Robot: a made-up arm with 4 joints.
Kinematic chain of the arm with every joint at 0, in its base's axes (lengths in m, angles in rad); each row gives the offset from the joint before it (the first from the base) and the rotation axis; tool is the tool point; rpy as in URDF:
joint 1: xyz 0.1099 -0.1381 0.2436 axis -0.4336 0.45 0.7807
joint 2: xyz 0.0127 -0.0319 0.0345 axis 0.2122 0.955 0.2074
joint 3: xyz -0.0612 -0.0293 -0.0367 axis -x
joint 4: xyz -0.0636 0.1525 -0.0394 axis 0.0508 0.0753 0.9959
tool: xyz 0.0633 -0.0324 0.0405 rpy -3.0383 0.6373 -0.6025
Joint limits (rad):
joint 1: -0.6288..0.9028
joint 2: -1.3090..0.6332
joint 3: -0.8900..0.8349
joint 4: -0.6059..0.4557
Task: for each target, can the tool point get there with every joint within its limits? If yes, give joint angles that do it. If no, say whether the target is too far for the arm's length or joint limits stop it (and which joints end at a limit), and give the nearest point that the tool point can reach.
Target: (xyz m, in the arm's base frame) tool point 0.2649 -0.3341 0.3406
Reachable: no: joint limits stop it (at a limit: joint 1, joint 2, joint 3, joint 4) | nearest point 0.2549 -0.2168 0.2113 | short by 0.175 m
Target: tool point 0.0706 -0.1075 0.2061
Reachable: yes | joints 0.4660 -0.5786 -0.0239 -0.1723
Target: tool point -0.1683 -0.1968 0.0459
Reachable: no: joint limits stop it (at a limit: joint 3, joint 4) | nearest point 0.0020 -0.1567 0.1753 | short by 0.218 m
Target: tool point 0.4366 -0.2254 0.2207
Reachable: no: joint limits stop it (at a limit: joint 2, joint 3, joint 4) | nearest point 0.2634 -0.1928 0.2021 | short by 0.177 m
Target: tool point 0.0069 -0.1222 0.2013
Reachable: yes | joints 0.4351 0.3412 0.6095 0.3306
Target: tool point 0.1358 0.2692 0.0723
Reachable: no: too far | nearest point 0.0913 -0.0377 0.1751 | short by 0.327 m
